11 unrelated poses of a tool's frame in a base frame.
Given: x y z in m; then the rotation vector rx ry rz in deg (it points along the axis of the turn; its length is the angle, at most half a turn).
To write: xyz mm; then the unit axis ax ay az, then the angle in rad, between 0 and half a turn. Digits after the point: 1 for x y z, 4 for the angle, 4 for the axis.
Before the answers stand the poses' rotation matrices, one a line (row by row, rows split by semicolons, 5 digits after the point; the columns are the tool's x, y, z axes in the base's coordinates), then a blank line. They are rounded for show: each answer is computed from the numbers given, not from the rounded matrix.
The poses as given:
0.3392 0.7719 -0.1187 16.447 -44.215 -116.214
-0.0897 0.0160 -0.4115 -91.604 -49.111 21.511
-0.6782 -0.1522 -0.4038 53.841 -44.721 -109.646
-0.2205 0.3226 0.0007 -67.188 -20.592 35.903
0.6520 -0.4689 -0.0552 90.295 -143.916 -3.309
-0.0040 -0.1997 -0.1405 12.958 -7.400 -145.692
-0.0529 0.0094 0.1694 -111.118 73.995 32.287
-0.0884 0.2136 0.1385 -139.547 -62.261 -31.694
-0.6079 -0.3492 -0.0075 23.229 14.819 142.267
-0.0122 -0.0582 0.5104 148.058 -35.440 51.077
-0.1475 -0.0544 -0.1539 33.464 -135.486 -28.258
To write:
-0.55246 0.68203 -0.47919; -0.82807 -0.38332 0.40911; 0.09534 0.62282 0.77653
0.67390 0.31566 -0.66799; 0.70501 -0.00440 0.70918; 0.22092 -0.94886 -0.22551
-0.36225 0.41102 -0.83656; -0.87885 -0.44957 0.15968; -0.31047 0.79306 0.52408
0.77781 -0.26703 -0.56895; 0.62593 0.24730 0.73963; -0.05680 -0.93142 0.35949
-0.42424 -0.88971 -0.16863; -0.89652 0.43889 -0.06019; 0.12756 0.12565 -0.98384
-0.81909 0.54153 -0.18930; -0.55792 -0.82876 0.04326; -0.13345 0.14105 0.98097
0.40040 -0.91568 0.03495; -0.59714 -0.23180 0.76791; -0.69506 -0.32834 -0.63960
0.61642 0.76522 0.18568; 0.60039 -0.60932 0.51794; 0.50948 -0.20779 -0.83502
-0.77153 -0.53456 0.34493; 0.59417 -0.79924 0.09040; 0.22736 0.27470 0.93426
0.70876 -0.50116 0.49648; -0.28965 -0.84846 -0.44296; 0.64324 0.17015 -0.74652
-0.69319 -0.27966 -0.66429; -0.52189 0.83043 0.19500; 0.49711 0.48185 -0.72160

339.2 771.9 -118.7 0.1311 -0.3525 -0.9266 2.1891
-89.7 16.0 -411.5 -0.8630 -0.4627 0.2027 1.8525
-678.2 -152.2 -403.8 0.4139 -0.3438 -0.8429 2.2703
-220.5 322.6 0.7 -0.8514 -0.2609 0.4550 1.3773
652.0 -468.9 -55.2 0.5314 -0.8469 -0.0195 2.9658
-4.0 -199.7 -140.5 0.0885 -0.0505 -0.9948 2.5561
-52.9 9.4 169.4 -0.8090 0.5387 0.2351 2.3972
-88.4 213.6 138.5 -0.8942 -0.3990 -0.2031 2.7237
-607.9 -349.2 -7.5 0.1603 0.1023 0.9818 2.5292
-12.2 -58.2 510.4 0.9220 -0.2207 0.3181 2.8027
-147.5 -54.4 -153.9 0.2350 -0.9515 -0.1985 2.4852

